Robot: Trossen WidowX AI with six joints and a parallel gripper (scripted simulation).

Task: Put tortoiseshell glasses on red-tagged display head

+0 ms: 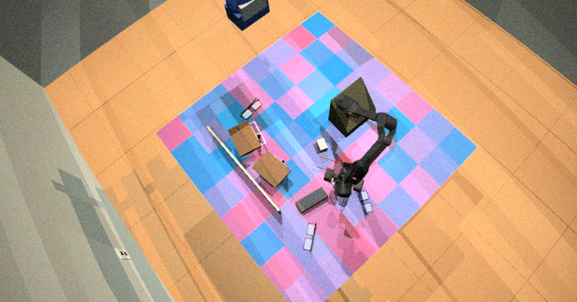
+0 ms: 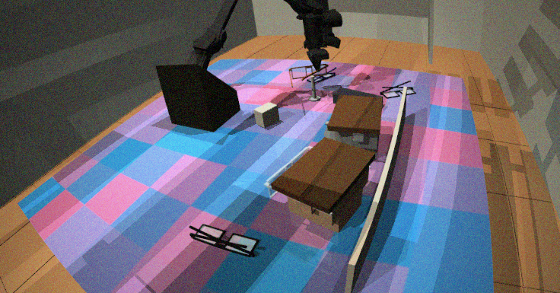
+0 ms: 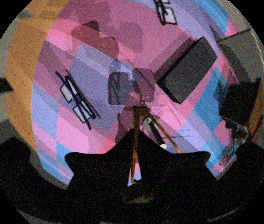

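Now: the post stand 60 mm below my gripper tip, 50 mm to the right of it and 10 mm behind it. Round my gripper tip: long cream bar (430 mm to the right, 290 mm ahead, 30 mm below); then dark slab (150 mm ahead, 70 mm below, 60 mm to the right); then white cube (230 mm to the right, 100 mm behind, 60 mm below).
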